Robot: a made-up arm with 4 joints.
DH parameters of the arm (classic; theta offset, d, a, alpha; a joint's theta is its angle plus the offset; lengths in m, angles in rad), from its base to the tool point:
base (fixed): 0 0.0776 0 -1.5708
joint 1: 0 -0.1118 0.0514 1.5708
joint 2: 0 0.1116 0.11 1.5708
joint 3: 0 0.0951 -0.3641 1.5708
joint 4: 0.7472 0 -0.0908 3.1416
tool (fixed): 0.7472 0.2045 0 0
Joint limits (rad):
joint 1: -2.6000..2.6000
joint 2: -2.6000..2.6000
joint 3: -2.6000..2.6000
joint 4: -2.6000..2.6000
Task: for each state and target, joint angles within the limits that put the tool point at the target. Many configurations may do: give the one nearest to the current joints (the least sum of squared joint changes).
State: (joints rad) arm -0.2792 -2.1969 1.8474 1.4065
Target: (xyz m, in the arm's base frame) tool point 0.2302 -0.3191 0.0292
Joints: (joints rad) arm -1.2822 -1.5545 2.4488 1.6808
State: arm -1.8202 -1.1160 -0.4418 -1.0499
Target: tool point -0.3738 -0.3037 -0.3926
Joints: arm -2.4475 -1.1730 -1.2262 -1.1919
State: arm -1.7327 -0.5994 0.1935 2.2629
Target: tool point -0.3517 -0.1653 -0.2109
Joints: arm -2.3534 -0.6138 -0.7044 1.8533
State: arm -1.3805 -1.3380 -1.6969 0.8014
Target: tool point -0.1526 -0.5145 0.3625
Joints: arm -0.7069 -1.4235 -1.9166 1.7655
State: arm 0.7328 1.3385 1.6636 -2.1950
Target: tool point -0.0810 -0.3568 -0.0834
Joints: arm 0.7253 0.7105 1.3500 -2.6000
